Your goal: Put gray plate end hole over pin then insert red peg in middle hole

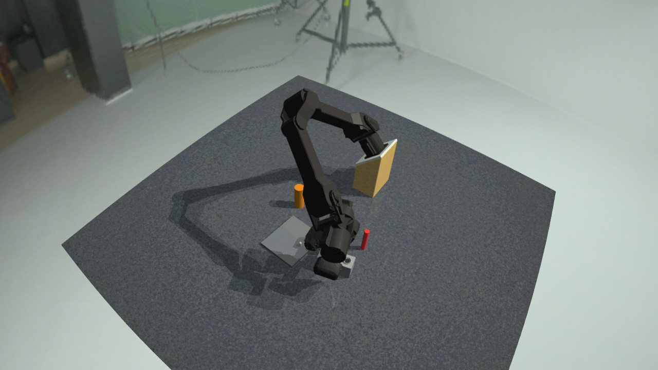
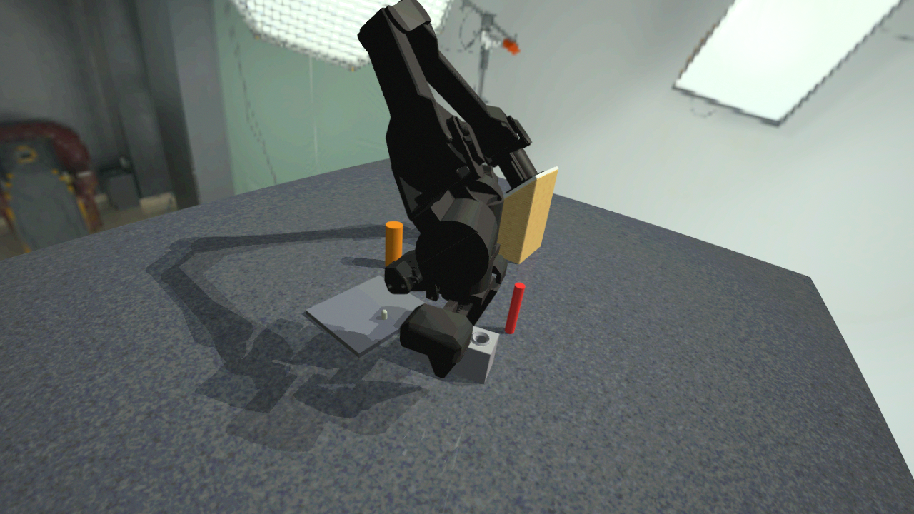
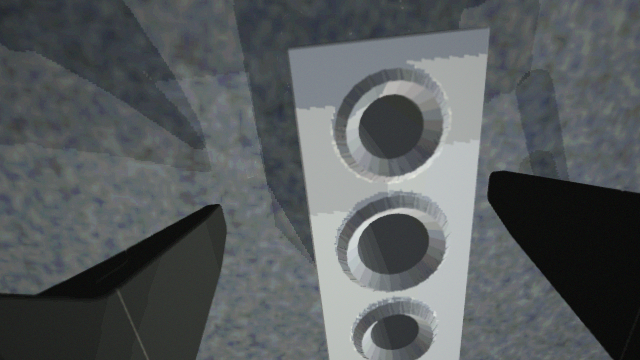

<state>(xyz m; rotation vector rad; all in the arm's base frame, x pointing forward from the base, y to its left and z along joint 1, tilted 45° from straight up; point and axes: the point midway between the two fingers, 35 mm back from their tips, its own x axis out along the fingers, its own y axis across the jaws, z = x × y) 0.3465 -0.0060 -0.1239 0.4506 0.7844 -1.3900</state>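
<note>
Now: gripper tip 2 cm below the gray plate. From my gripper tip the other things lie so: flat gray base: 13 cm to the right, 1 cm below; then orange cylinder: 22 cm to the right, 13 cm behind, 2 cm above; then red peg: 11 cm behind, 3 cm to the left, 2 cm above.
</note>
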